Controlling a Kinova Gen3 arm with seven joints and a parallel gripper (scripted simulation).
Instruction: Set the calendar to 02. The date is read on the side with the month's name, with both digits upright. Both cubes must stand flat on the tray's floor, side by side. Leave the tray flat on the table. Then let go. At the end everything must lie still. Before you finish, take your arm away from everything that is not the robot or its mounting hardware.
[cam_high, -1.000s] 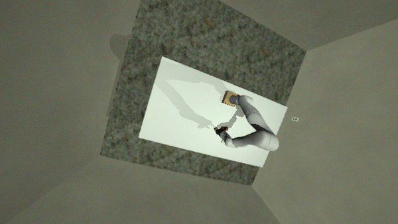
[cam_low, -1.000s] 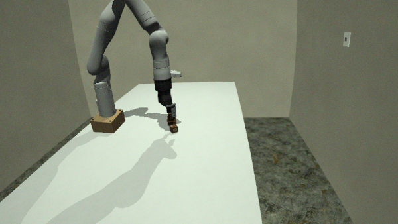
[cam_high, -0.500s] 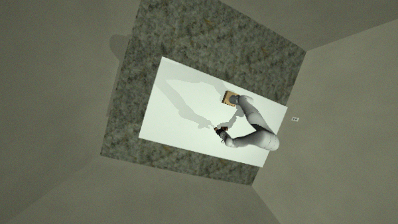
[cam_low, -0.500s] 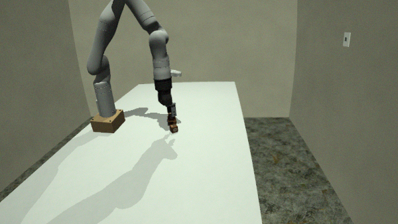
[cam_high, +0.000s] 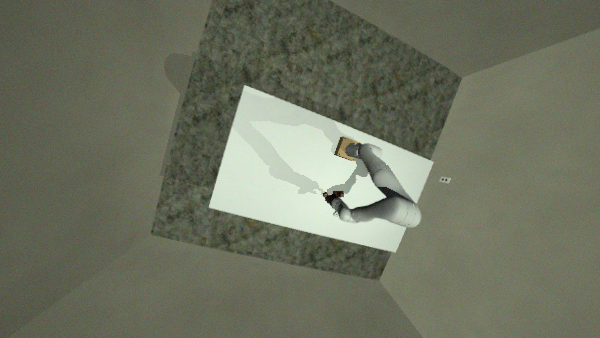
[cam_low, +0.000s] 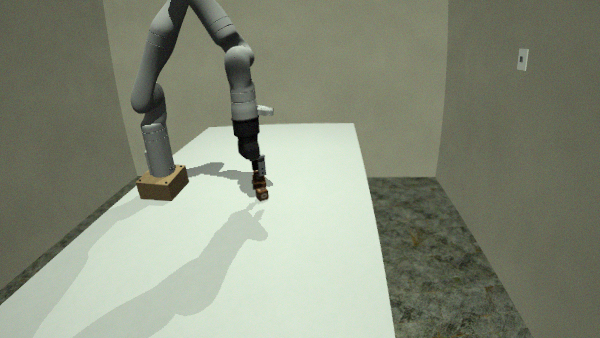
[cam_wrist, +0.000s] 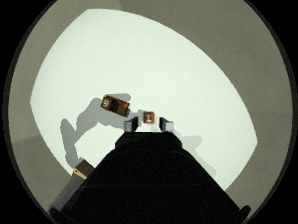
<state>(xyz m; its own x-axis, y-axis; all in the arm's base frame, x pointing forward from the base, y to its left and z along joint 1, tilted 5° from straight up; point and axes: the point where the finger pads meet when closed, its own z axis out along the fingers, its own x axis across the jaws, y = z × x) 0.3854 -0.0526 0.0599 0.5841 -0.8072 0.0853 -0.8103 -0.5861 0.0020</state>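
The brown calendar cube is 90 mm below my hand. From my hand the other things lie so: brown tray (100 mm to the left, 100 mm below, 30 mm behind).
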